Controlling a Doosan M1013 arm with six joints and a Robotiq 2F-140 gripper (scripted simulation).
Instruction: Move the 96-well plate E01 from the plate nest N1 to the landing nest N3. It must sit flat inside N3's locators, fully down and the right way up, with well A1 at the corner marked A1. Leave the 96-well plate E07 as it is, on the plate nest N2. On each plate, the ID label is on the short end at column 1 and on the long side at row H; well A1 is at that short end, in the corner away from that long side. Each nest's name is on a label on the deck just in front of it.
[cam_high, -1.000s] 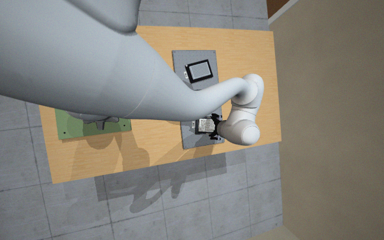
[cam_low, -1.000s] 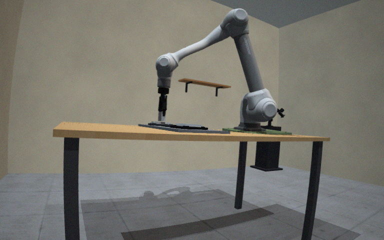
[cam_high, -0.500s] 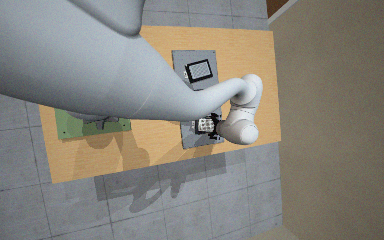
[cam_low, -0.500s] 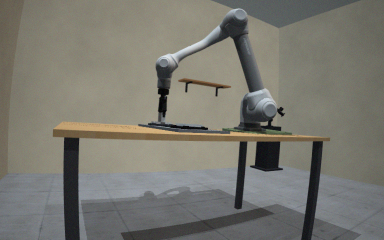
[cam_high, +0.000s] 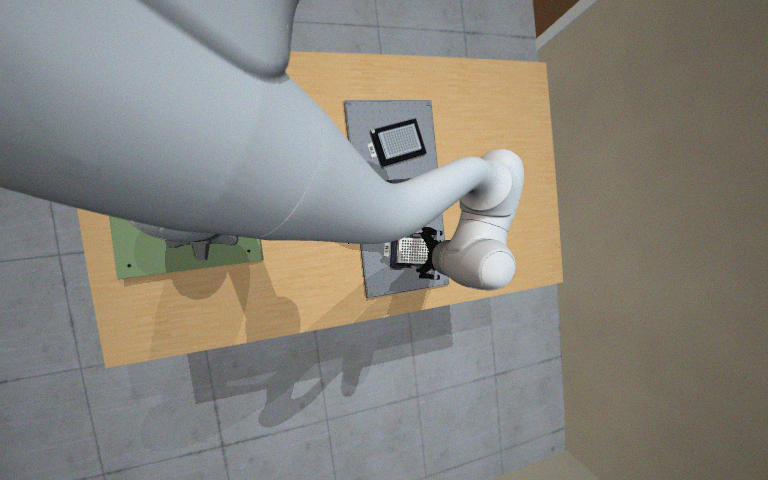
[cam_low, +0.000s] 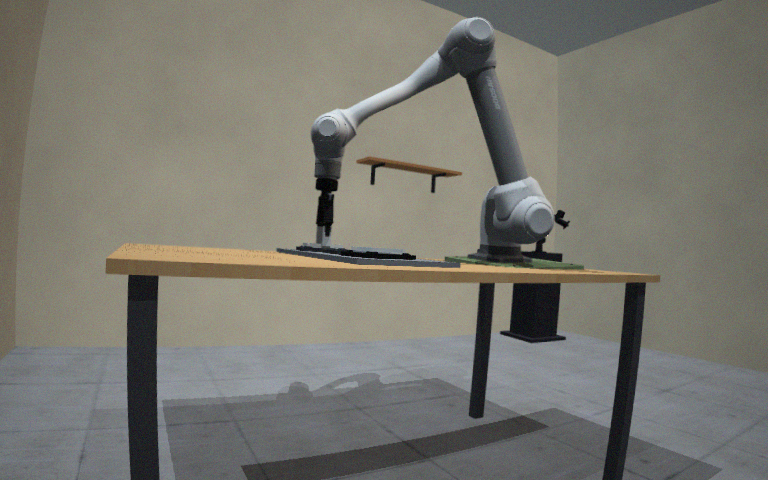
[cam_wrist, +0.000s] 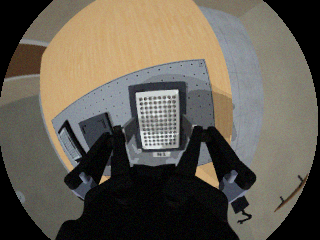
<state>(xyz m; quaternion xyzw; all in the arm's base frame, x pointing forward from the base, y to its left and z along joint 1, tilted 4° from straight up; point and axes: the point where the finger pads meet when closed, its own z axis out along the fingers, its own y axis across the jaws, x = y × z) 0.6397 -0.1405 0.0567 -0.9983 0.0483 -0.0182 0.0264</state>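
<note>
Right now my hand is 2 cm above the 96-well plate. Round my hand: label: 10 cm behind, 1 cm to the left, 4 cm below; nest: 4 cm behind, 18 cm to the left, 4 cm below.
</note>
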